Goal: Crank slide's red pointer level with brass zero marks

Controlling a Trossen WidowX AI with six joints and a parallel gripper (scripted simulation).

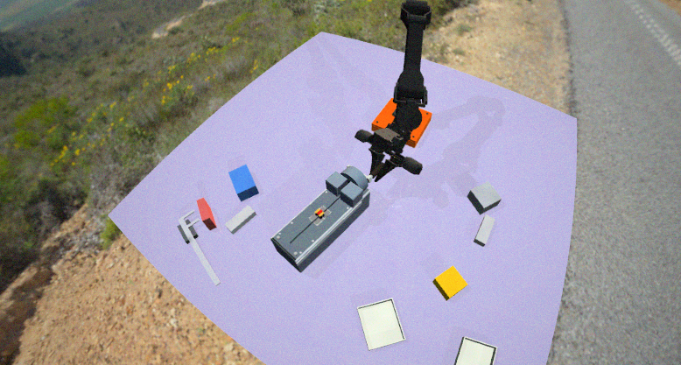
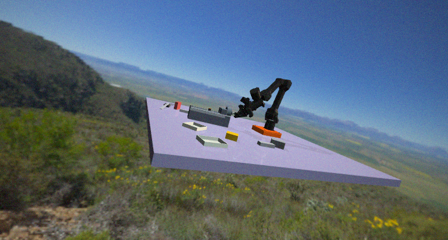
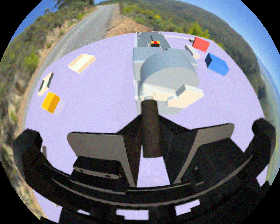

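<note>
My gripper tip is now 16 cm short of the red pointer, 6 cm to the left of it and 1 cm below it. Also, from my gripper tip: yellow block: 30 cm to the left, 13 cm ahead, 6 cm below; grey cube: 29 cm to the left, 15 cm behind, 6 cm below; dark crank handle: 2 cm behind, 2 cm above.
</note>
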